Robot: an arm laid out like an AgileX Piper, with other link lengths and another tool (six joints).
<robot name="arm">
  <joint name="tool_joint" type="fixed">
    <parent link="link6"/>
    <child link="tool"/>
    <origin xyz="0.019 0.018 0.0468" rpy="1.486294 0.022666 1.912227"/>
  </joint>
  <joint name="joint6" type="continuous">
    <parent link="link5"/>
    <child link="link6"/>
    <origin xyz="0.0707 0 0.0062" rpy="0 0 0"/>
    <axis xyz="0.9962 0 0.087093"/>
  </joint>
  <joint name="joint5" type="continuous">
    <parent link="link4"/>
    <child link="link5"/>
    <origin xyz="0 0 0" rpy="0 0 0"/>
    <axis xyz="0 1 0"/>
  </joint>
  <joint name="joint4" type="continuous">
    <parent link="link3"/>
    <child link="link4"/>
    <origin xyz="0.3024 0 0.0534" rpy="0 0 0"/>
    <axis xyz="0.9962 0 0.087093"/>
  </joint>
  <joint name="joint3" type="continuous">
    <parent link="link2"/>
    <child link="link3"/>
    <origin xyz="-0.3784 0 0.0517" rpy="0 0 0"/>
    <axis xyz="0 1 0"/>
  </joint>
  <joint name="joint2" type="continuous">
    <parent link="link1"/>
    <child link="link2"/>
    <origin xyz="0 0 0" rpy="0 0 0"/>
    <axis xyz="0 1 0"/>
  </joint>
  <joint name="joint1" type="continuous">
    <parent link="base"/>
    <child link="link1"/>
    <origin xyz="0 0 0.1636" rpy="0 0 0"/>
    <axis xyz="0 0 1"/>
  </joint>
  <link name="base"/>
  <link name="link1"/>
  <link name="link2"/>
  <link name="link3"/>
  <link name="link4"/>
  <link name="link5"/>
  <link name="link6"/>
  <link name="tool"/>
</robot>
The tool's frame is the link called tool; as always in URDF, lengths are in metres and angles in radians. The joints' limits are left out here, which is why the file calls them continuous.
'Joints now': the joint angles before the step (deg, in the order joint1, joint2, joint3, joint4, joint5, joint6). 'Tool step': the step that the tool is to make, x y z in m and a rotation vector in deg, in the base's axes. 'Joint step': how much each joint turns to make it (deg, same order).
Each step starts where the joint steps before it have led.
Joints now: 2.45 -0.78 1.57 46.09 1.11 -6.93
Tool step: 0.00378 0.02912 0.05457 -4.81 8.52 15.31
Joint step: 0.00 5.38 -11.85 -1.20 21.88 -1.26
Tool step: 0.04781 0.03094 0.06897 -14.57 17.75 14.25
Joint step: -0.01 19.33 -17.23 -8.66 22.97 -3.22
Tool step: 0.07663 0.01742 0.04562 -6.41 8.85 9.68
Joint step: 0.02 18.88 -13.41 0.01 9.01 -7.87
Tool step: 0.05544 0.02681 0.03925 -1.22 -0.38 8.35
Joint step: 5.89 11.89 -11.24 0.65 0.77 -3.12
